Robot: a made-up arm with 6 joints.
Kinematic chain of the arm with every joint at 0, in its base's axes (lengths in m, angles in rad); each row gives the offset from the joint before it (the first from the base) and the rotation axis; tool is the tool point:
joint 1: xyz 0 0 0.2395 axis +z
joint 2: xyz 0 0.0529 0 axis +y
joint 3: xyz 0 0 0.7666 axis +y
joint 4: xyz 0 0 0.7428 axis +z
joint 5: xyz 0 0 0 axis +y
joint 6: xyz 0 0 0.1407 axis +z
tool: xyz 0 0 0
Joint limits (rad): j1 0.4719..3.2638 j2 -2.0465..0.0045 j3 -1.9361..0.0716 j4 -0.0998..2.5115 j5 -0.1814..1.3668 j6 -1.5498..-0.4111
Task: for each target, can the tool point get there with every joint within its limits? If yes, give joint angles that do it. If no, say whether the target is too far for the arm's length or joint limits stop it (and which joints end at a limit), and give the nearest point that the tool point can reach.
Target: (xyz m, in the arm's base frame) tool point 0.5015 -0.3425 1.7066
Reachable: yes | joints 2.7205 -0.1906 -0.4736 0.5770 0.7941 -1.1242
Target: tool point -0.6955 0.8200 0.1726
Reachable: no: joint limits stop it (at a limit: joint 1, joint 3, joint 5) | nearest point -0.7853 -0.2039 0.0247 | short by 1.038 m
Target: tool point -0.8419 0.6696 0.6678
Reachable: no: joint limits stop it (at a limit: joint 1, joint 2, joint 3, joint 5) | nearest point -0.7182 -0.1547 0.7121 | short by 0.835 m
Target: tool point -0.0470 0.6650 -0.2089
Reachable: no: joint limits stop it (at a limit: joint 1, joint 2, joint 3, joint 5) | nearest point -0.1059 0.1152 -0.5535 | short by 0.652 m
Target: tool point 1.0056 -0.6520 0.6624
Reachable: yes | joints 2.6944 -0.5575 -1.3823 0.9591 1.0527 -0.7629
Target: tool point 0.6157 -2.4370 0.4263
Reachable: no: too far | nearest point 0.4033 -1.5963 0.3619 | short by 0.869 m
